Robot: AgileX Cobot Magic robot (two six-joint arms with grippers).
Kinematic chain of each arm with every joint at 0, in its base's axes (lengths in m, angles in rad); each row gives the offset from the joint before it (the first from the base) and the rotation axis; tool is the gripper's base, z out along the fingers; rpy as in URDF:
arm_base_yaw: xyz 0 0 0.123 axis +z
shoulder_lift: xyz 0 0 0 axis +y
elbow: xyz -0.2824 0 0.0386 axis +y
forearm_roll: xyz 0.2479 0 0.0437 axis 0.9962 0 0.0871
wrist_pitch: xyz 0 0 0 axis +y
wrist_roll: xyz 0.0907 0 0.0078 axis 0.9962 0 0.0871
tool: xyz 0 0 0 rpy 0 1.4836 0
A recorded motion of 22 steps. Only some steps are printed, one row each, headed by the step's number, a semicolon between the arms.
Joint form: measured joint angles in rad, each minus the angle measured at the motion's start. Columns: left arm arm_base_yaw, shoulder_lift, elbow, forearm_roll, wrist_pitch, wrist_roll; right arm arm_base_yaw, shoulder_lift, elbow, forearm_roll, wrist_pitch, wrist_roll.
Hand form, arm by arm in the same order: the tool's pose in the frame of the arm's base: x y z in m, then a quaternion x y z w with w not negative. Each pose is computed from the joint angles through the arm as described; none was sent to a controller.
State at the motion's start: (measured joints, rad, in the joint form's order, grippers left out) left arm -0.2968 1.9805 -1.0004 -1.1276 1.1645 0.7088; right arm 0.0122 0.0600 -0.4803 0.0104 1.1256 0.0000
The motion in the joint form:
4: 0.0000 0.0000 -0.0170 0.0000 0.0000 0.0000; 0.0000 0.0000 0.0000 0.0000 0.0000 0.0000
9: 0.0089 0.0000 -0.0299 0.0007 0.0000 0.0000; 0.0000 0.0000 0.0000 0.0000 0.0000 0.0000
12: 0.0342 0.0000 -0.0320 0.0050 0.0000 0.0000; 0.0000 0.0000 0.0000 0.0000 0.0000 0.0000
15: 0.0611 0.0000 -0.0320 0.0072 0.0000 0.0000; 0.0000 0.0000 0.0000 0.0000 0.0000 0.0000
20: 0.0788 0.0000 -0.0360 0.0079 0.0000 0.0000; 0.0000 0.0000 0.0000 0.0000 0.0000 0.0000
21: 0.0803 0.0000 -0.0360 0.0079 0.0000 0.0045; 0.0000 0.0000 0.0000 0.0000 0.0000 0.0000
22: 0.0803 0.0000 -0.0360 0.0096 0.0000 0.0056; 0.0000 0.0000 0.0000 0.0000 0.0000 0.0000
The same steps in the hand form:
4: 0.2846 -0.1661 0.1376 -0.11607 -0.87431 0.45946 0.10488; 0.0030 0.0009 0.2667 -0.00558 0.88865 0.00799 0.45849
9: 0.2888 -0.1643 0.1398 -0.11545 -0.87467 0.46059 0.09731; 0.0030 0.0009 0.2667 -0.00558 0.88865 0.00799 0.45849
12: 0.2932 -0.1569 0.1399 -0.10635 -0.87652 0.46055 0.09113; 0.0030 0.0009 0.2667 -0.00558 0.88865 0.00799 0.45849
15: 0.2972 -0.1488 0.1398 -0.09530 -0.87812 0.46103 0.08524; 0.0030 0.0009 0.2667 -0.00558 0.88865 0.00799 0.45849
20: 0.3006 -0.1437 0.1405 -0.08870 -0.87897 0.46176 0.07950; 0.0030 0.0009 0.2667 -0.00558 0.88865 0.00799 0.45849
21: 0.3008 -0.1433 0.1405 -0.09002 -0.87884 0.46199 0.07811; 0.0030 0.0009 0.2667 -0.00558 0.88865 0.00799 0.45849
22: 0.3008 -0.1432 0.1404 -0.09108 -0.87899 0.46150 0.07810; 0.0030 0.0009 0.2667 -0.00558 0.88865 0.00799 0.45849

